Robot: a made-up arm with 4 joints. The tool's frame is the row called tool. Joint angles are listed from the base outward.
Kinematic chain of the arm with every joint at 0, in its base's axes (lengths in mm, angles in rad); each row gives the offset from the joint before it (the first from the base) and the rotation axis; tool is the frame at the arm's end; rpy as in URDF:
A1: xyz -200 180 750 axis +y
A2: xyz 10 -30 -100 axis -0.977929 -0.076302 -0.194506
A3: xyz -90 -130 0 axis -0.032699 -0.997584 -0.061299
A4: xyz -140 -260 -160 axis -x
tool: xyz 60 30 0 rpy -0.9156 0.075 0.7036
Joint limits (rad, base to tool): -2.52..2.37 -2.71..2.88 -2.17..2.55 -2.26..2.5
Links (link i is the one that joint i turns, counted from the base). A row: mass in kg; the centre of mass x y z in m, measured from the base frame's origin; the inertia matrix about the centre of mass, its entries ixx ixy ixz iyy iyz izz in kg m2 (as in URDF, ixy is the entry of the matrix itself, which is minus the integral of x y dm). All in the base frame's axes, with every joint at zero. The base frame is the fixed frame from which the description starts. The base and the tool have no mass.
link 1: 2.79; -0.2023 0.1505 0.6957; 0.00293 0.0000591 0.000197 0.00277 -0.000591 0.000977
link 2: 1.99; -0.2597 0.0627 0.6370; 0.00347 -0.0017 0 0.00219 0 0.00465
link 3: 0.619; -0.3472 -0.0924 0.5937; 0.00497 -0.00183 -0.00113 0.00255 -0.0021 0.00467
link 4: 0.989; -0.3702 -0.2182 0.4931; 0.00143 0.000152 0 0.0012 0 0.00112
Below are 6 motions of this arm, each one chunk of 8 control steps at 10 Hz.
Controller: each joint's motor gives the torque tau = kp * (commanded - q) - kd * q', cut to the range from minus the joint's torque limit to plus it. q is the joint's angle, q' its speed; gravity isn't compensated. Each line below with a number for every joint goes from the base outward.
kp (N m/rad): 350 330 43 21
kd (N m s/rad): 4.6 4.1 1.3 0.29
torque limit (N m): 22 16 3.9 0.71
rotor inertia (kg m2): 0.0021 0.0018 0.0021 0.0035
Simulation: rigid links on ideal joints. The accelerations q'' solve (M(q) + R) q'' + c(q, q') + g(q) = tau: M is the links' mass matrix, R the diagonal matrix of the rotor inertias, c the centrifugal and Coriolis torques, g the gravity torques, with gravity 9.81 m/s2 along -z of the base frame. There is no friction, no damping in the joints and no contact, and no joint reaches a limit. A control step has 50 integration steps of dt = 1/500 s. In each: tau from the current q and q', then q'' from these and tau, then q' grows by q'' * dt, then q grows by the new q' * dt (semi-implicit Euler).
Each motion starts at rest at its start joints. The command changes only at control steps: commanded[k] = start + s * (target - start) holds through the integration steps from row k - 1 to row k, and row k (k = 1, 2, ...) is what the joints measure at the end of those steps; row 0 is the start. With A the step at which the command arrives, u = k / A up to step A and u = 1 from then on. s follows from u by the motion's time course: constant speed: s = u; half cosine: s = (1 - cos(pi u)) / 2; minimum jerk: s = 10 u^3 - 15 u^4 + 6 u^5; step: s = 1 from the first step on.
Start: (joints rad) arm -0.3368 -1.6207 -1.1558 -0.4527
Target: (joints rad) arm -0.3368 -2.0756 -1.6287 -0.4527
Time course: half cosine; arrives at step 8
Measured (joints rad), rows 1 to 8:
1: -0.3349 -1.6437 -1.1607 -0.4540
2: -0.3374 -1.6961 -1.2045 -0.4554
3: -0.3391 -1.7725 -1.2784 -0.4574
4: -0.3391 -1.8614 -1.3670 -0.4595
5: -0.3394 -1.9481 -1.4613 -0.4615
6: -0.3379 -2.0191 -1.5432 -0.4613
7: -0.3362 -2.0634 -1.6003 -0.4587
8: -0.3345 -2.0742 -1.6248 -0.4543

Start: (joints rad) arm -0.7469 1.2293 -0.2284 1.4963
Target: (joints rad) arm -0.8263 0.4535 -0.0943 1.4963
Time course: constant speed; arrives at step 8
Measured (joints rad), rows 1 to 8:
1: -0.7844 1.1010 -0.2033 1.4808
2: -0.7868 1.0107 -0.1783 1.4853
3: -0.7958 0.9125 -0.1674 1.4860
4: -0.8047 0.8137 -0.1447 1.4862
5: -0.8124 0.7173 -0.1298 1.4873
6: -0.8207 0.6198 -0.1108 1.4884
7: -0.8288 0.5232 -0.0935 1.4896
8: -0.8371 0.4265 -0.0764 1.4908

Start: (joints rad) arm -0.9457 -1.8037 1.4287 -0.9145
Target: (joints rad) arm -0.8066 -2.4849 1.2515 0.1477
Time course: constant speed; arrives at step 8
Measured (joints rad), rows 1 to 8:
1: -0.8914 -1.9137 1.3416 -0.7767
2: -0.8848 -1.9899 1.3259 -0.6313
3: -0.8719 -2.0758 1.3230 -0.5074
4: -0.8500 -2.1609 1.2858 -0.3666
5: -0.8374 -2.2434 1.2749 -0.2367
6: -0.8195 -2.3291 1.2501 -0.1002
7: -0.8036 -2.4124 1.2301 0.0295
8: -0.7872 -2.4971 1.2094 0.1654

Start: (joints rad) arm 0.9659 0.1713 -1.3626 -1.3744
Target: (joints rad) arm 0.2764 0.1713 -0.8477 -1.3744
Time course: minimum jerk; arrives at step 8
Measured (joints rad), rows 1 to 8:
1: 0.9333 0.1482 -1.3332 -1.3760
2: 0.8720 0.1468 -1.2810 -1.3767
3: 0.7457 0.1350 -1.1689 -1.3788
4: 0.5884 0.1318 -1.0216 -1.3793
5: 0.4352 0.1338 -0.8876 -1.3780
6: 0.3197 0.1361 -0.8241 -1.3756
7: 0.2671 0.1462 -0.8020 -1.3740
8: 0.2599 0.1515 -0.8030 -1.3732

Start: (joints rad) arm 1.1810 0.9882 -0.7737 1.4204
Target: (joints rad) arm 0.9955 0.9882 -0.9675 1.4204
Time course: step
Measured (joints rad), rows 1 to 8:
1: 0.9265 0.9830 -0.9501 1.3248
2: 0.9878 0.9843 -0.9433 1.4385
3: 0.9866 0.9809 -0.9565 1.4161
4: 0.9834 0.9785 -0.9409 1.4135
5: 0.9852 0.9811 -0.9500 1.4136
6: 0.9845 0.9799 -0.9472 1.4137
7: 0.9846 0.9801 -0.9470 1.4137
8: 0.9847 0.9803 -0.9478 1.4137

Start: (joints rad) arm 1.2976 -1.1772 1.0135 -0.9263
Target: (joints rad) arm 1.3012 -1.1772 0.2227 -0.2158
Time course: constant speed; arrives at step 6
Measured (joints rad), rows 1 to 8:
1: 1.2550 -1.1802 0.9346 -0.8037
2: 1.2687 -1.1790 0.7973 -0.6878
3: 1.2741 -1.1773 0.6468 -0.5704
4: 1.2661 -1.1771 0.5313 -0.4509
5: 1.2711 -1.1761 0.3922 -0.3342
6: 1.2707 -1.1752 0.2564 -0.2166
7: 1.2657 -1.1776 0.2580 -0.2151
8: 1.2631 -1.1776 0.2670 -0.2151

